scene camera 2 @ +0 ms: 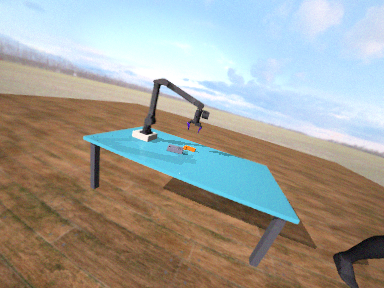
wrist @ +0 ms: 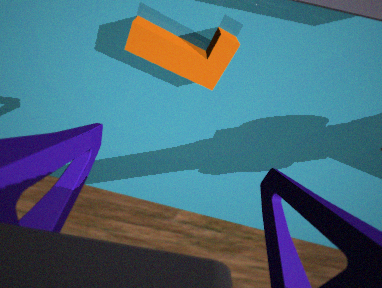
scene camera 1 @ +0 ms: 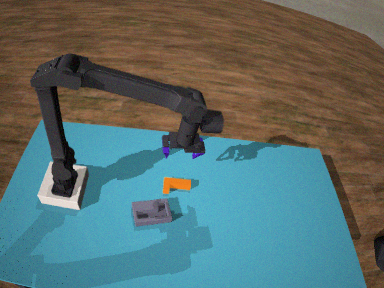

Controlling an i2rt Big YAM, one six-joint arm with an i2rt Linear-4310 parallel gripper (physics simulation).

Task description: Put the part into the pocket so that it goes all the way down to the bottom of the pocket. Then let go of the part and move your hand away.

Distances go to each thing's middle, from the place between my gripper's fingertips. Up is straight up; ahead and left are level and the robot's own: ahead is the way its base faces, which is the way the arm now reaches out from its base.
Right now my hand is 10 mm short of the orange L-shaped part (wrist: pixel 147 40) and 180 mm above it. From my hand the other things lie so: grey pocket block (scene camera 1: pixel 149 212) (80 mm behind, 140 mm to the right, 170 mm below).
